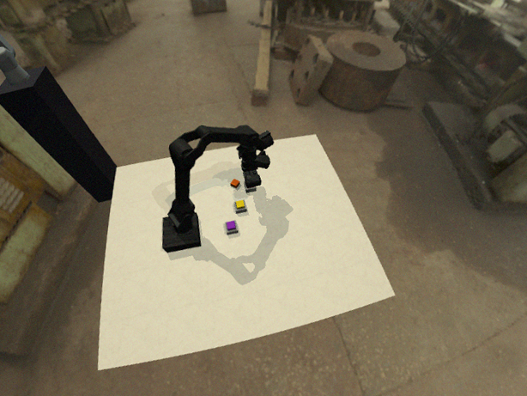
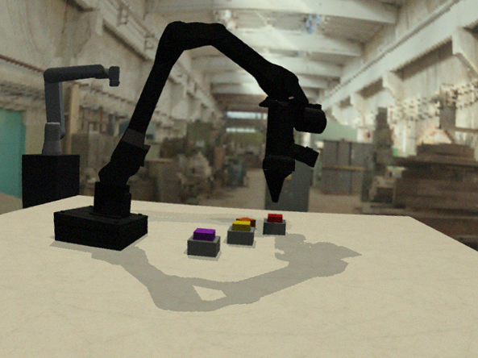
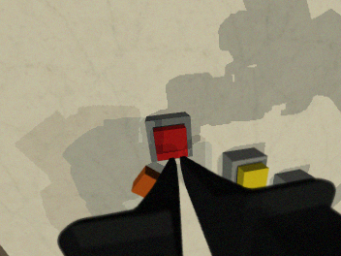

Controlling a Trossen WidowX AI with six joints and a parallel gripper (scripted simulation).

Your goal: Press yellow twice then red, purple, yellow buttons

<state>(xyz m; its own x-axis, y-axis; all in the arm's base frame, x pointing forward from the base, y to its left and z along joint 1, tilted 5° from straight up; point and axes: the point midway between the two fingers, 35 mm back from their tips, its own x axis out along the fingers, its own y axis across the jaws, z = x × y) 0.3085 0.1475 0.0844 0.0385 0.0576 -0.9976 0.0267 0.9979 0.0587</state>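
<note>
Now: the red button 30 mm below my gripper tip. Also, from my gripper tip: orange block: 60 mm below, 60 mm behind, 40 mm to the left; purple button: 180 mm to the right, 120 mm behind, 30 mm below; yellow button: 90 mm to the right, 60 mm behind, 30 mm below.
</note>
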